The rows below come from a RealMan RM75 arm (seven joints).
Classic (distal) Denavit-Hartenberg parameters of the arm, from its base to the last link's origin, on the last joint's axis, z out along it. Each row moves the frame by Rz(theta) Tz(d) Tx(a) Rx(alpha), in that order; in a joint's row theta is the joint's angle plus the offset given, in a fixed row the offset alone. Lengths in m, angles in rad.
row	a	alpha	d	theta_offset
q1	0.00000	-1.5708	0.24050	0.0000
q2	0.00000	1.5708	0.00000	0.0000
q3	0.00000	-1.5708	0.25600	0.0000
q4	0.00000	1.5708	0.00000	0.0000
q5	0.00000	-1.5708	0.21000	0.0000
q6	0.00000	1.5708	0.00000	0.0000
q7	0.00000	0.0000	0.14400	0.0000
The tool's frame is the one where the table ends.
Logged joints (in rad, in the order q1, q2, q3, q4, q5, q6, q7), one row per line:
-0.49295, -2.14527, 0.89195, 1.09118, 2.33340, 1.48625, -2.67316
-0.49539, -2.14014, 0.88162, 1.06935, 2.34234, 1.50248, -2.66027
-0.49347, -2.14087, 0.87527, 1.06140, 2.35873, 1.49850, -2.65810
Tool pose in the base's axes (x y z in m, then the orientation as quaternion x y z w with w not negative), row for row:
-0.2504, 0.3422, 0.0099, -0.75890, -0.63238, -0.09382, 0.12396
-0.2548, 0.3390, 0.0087, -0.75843, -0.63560, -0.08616, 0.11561
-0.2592, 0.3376, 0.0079, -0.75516, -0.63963, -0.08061, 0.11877
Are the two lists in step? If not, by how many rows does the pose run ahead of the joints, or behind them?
They are in step.
